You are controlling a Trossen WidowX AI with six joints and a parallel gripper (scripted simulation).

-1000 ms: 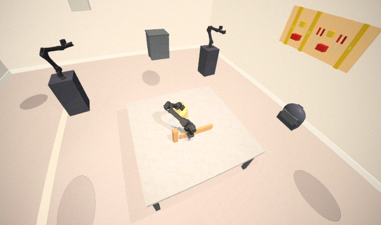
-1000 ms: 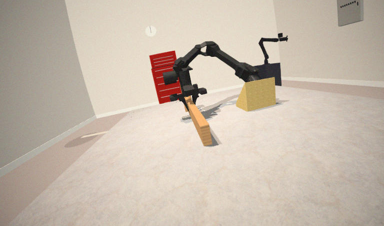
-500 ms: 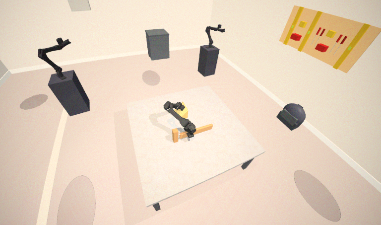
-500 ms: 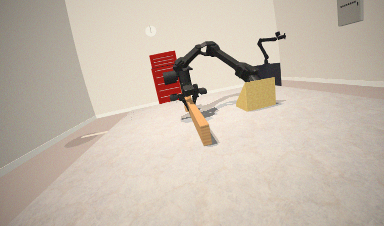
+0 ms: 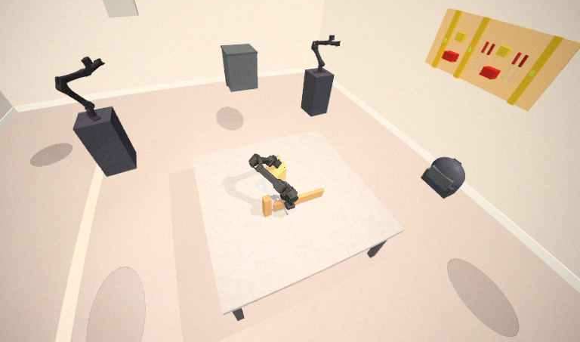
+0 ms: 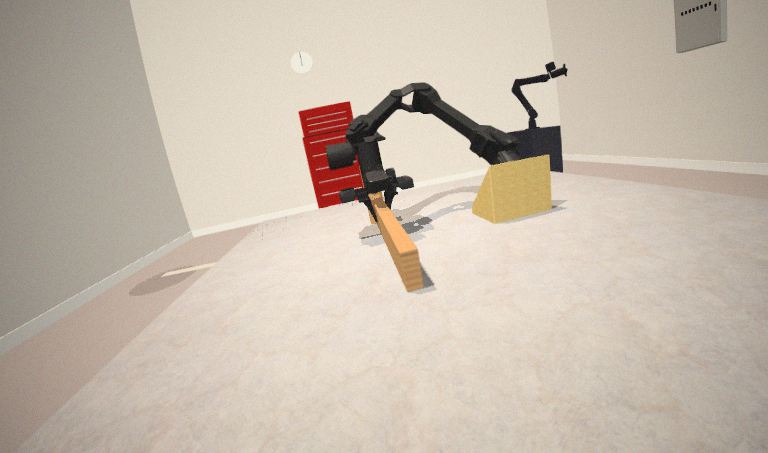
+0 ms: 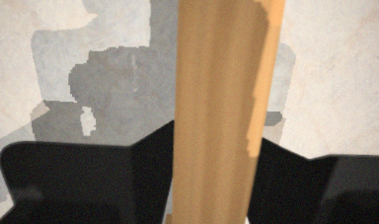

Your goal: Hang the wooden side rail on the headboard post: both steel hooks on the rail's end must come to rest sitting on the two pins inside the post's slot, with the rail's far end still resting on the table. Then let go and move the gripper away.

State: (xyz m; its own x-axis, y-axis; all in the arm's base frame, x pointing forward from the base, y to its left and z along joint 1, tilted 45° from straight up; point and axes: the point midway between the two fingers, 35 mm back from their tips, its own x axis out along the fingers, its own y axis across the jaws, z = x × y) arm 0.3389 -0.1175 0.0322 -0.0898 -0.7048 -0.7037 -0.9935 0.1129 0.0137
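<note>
The headboard post is 1 cm behind my gripper tip, 14 cm to the right of it and 4 cm above it.
</note>
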